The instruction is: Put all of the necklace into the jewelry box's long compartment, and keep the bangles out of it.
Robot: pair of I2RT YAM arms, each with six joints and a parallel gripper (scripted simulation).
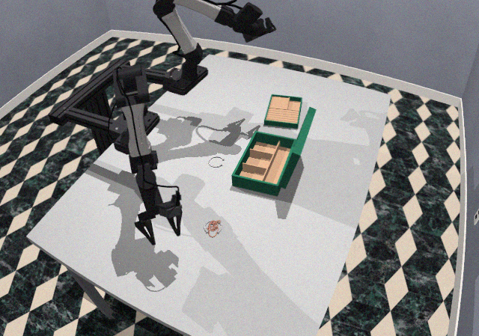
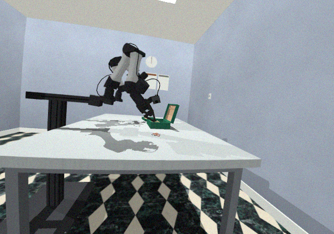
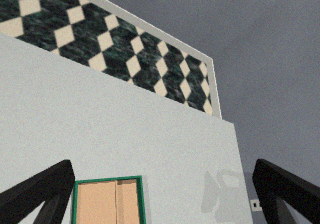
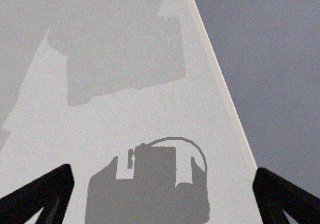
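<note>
My right hand is 50 mm short of the silver bangle, 180 mm to the right of it and 140 mm above it. Round my right hand: green tray: 50 mm ahead, 890 mm to the left, 130 mm below; then green jewelry box: 130 mm ahead, 530 mm to the left, 30 mm below.
</note>
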